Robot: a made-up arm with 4 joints. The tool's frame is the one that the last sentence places.
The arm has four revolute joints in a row. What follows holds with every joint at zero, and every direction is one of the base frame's. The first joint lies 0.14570 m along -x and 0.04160 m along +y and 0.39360 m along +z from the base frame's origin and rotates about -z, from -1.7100 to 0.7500 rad. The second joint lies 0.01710 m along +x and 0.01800 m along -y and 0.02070 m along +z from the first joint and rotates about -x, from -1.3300 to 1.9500 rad. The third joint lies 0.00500 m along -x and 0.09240 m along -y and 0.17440 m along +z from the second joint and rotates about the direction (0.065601, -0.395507, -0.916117), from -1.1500 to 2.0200 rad. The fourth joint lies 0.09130 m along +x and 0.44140 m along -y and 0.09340 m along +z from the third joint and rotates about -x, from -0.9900 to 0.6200 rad. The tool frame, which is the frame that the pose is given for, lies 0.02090 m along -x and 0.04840 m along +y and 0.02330 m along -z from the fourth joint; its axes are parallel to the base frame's.
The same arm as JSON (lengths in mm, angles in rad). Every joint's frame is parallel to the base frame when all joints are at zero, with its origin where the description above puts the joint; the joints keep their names.
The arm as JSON. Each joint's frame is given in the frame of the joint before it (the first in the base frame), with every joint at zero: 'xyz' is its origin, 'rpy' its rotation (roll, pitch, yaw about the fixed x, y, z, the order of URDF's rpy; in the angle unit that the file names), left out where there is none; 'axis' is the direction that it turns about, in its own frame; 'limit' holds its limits. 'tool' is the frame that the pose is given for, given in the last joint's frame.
{"units": {"length": "mm", "angle": "rad"}, "joints": [{"name": "joint 1", "type": "revolute", "origin": {"xyz": [-145.7, 41.6, 393.6]}, "axis": [0.0, 0.0, -1.0], "limit": {"lower": -1.71, "upper": 0.75}}, {"name": "joint 2", "type": "revolute", "origin": {"xyz": [17.1, -18.0, 20.7]}, "axis": [-1.0, 0.0, 0.0], "limit": {"lower": -1.33, "upper": 1.95}}, {"name": "joint 3", "type": "revolute", "origin": {"xyz": [-5.0, -92.4, 174.4]}, "axis": [0.065601, -0.395507, -0.916117], "limit": {"lower": -1.15, "upper": 2.02}}, {"name": "joint 4", "type": "revolute", "origin": {"xyz": [91.3, -441.4, 93.4]}, "axis": [-1.0, 0.0, 0.0], "limit": {"lower": -0.99, "upper": 0.62}}], "tool": {"origin": {"xyz": [-20.9, 48.4, -23.3]}}}
